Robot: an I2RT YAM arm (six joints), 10 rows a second.
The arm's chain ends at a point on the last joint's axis. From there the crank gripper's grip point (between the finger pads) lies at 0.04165 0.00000 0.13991 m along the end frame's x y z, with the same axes.
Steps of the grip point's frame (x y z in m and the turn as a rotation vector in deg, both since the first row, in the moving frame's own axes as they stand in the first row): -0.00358 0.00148 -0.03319 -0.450 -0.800 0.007; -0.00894 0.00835 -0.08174 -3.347 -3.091 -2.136; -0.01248 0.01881 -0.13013 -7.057 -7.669 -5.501; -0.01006 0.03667 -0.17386 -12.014 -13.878 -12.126; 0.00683 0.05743 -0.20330 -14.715 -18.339 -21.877; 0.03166 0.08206 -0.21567 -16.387 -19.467 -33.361; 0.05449 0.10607 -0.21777 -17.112 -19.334 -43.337
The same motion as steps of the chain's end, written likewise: -0.00162 0.00037 -0.03375 -0.450 -0.800 0.007; -0.00146 0.00153 -0.08359 -3.347 -3.091 -2.136; 0.00585 0.00443 -0.13360 -7.057 -7.669 -5.501; 0.02206 0.01206 -0.17752 -12.014 -13.878 -12.126; 0.04766 0.02844 -0.20646 -14.715 -18.339 -21.877; 0.07297 0.05250 -0.21871 -16.387 -19.467 -33.361; 0.09441 0.07837 -0.22117 -17.112 -19.334 -43.337
